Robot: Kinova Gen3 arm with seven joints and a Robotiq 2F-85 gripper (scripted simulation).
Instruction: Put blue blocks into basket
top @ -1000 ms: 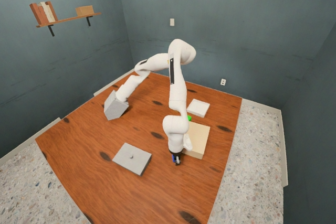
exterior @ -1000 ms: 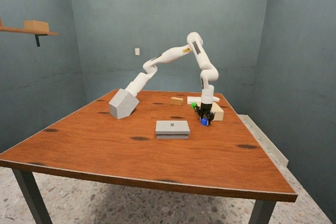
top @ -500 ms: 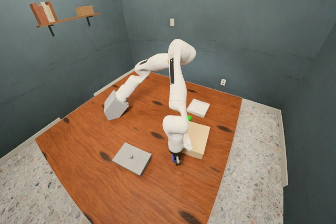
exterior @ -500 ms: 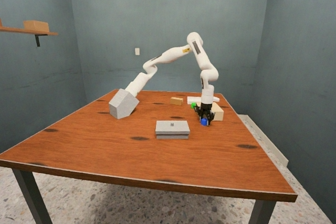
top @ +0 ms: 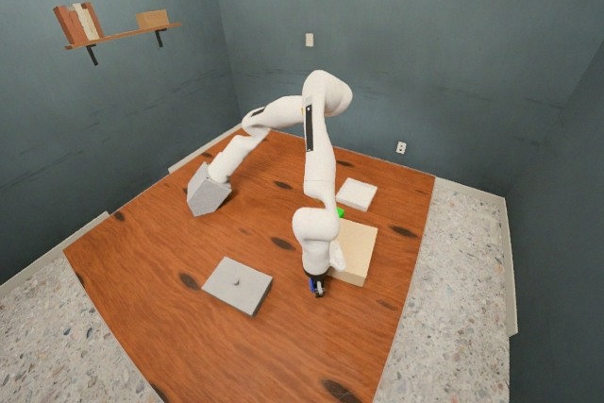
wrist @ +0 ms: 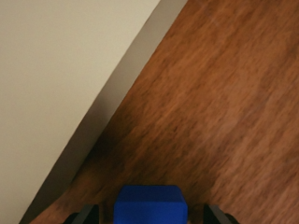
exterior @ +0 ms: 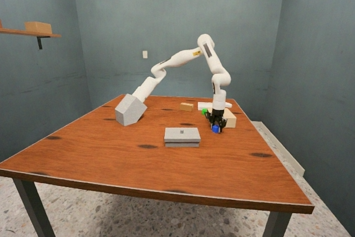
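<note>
Now: hand 18 cm past the white basket, 42 cm to the right of it and 1 cm above it. The rest, counted from my hand: light wooden cabinet (2 cm behind, 16 cm to the left, 1 cm above); metal lid (15 cm behind, 20 cm to the right, 3 cm above); grey metal box (15 cm behind, 20 cm to the right).
</note>
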